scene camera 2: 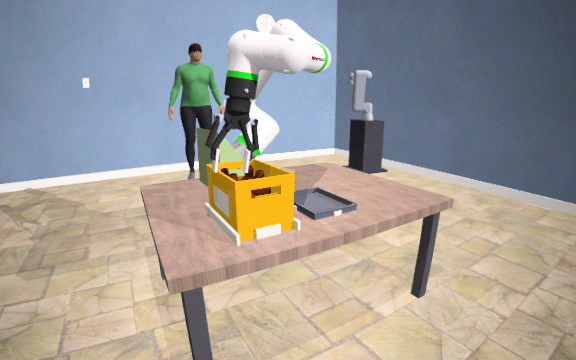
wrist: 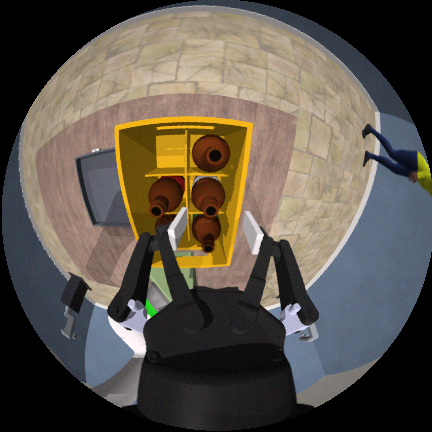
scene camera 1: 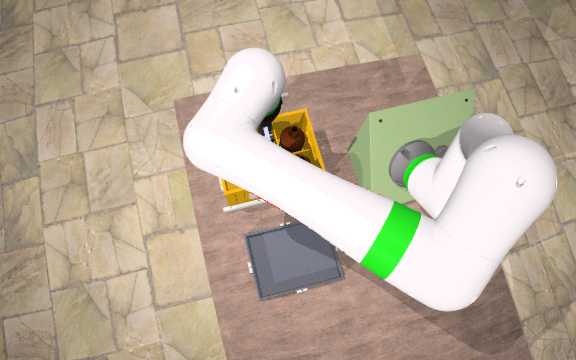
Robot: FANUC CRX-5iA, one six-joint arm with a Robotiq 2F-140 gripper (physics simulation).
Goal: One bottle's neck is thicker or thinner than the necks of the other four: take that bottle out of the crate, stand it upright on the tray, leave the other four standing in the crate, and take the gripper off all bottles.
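Frame: origin at the arm's base, x left, y back, z up, level; millimetres.
Seen in the pictures: gripper, fingertip midpoint: (scene camera 2: 230, 171) (wrist: 215, 217); arm's base, link origin: (scene camera 2: 237, 158) (wrist: 163, 296) (scene camera 1: 411, 163).
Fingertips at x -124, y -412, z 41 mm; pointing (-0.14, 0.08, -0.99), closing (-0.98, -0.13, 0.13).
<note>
Pixels of each thing's top centre, then the offset from my fingertips to it. "spot": a spot on its surface instead. Level surfaces: height alone.
- yellow crate, top centre: (wrist: 181, 213) (scene camera 1: 267, 149) (scene camera 2: 246, 168) dx +54, dy -2, dz +4 mm
- far bottle, top centre: (wrist: 214, 155) dx +18, dy -94, dz -8 mm
- dark tray, surface spot: (scene camera 1: 287, 262) (wrist: 99, 184) (scene camera 2: 321, 204) spot: dx +348, dy +25, dz -166 mm
- wooden table, surface height: dz -171 mm
A yellow crate (scene camera 1: 237, 199) (scene camera 2: 264, 210) (wrist: 185, 120) holds five brown bottles. In the wrist view, its right column holds a far bottle (wrist: 203, 150), a middle bottle (wrist: 207, 192) and a near bottle (wrist: 205, 227); its left column holds a middle bottle (wrist: 165, 192) and a near bottle (wrist: 164, 221), partly behind a finger. The far left compartment is empty. I cannot tell which neck differs. My gripper (scene camera 2: 231, 161) (wrist: 215, 217) is open and empty, pointing down, fingertips about rim height over the crate; the arm mostly hides it in scene camera 1. The dark tray (scene camera 1: 287, 262) (scene camera 2: 320, 202) (wrist: 105, 187) is empty.
White strips (scene camera 2: 220, 223) edge the crate's base on the wooden table (scene camera 1: 280, 330) (scene camera 2: 380, 205). A green plate (scene camera 1: 420, 112) stands by the arm's base. A person (scene camera 2: 195, 85) and a second small robot on a pedestal (scene camera 2: 366, 145) are in the background.
</note>
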